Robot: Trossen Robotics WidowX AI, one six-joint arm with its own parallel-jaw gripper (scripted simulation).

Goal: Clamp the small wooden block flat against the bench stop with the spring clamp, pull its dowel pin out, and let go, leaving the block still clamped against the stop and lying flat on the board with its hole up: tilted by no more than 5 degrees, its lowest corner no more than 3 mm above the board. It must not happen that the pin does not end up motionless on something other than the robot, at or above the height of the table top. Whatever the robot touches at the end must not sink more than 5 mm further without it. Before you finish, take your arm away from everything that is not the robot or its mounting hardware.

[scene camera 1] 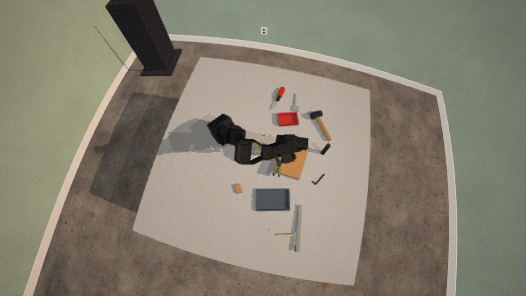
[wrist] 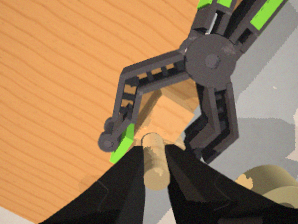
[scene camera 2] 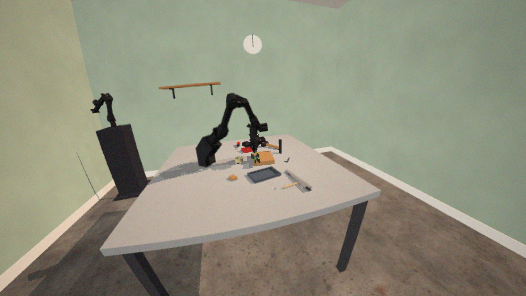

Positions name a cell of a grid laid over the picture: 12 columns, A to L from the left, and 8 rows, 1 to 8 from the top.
Labels:
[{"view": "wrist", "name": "my gripper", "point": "G6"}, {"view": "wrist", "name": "dowel pin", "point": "G7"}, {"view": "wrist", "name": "small wooden block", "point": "G5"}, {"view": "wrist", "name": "wooden board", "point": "C3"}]

